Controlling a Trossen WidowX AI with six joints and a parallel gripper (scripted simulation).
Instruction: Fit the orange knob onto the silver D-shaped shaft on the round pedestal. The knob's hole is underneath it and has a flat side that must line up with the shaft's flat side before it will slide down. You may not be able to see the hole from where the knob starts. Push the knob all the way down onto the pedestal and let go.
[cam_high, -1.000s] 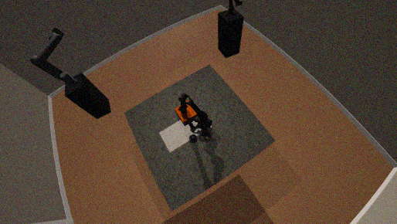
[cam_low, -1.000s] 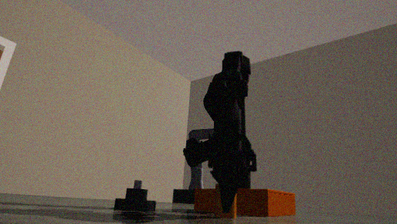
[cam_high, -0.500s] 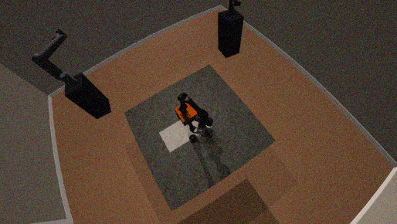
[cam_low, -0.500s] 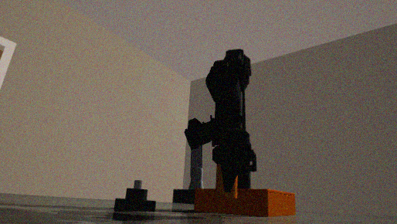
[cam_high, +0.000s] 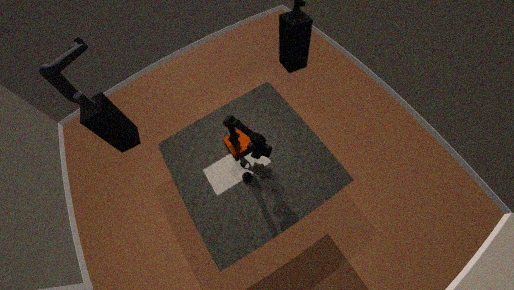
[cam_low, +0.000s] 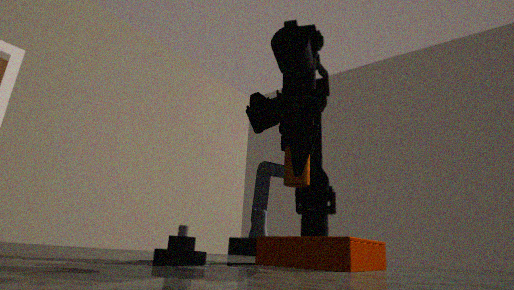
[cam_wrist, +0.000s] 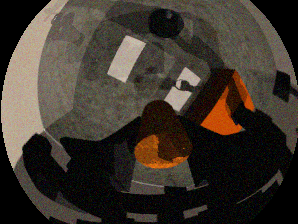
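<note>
The orange knob is 3 cm above my gripper tip. Also, from my gripper tip: round pedestal 17 cm to the right, 11 cm below, 9 cm ahead.
</note>
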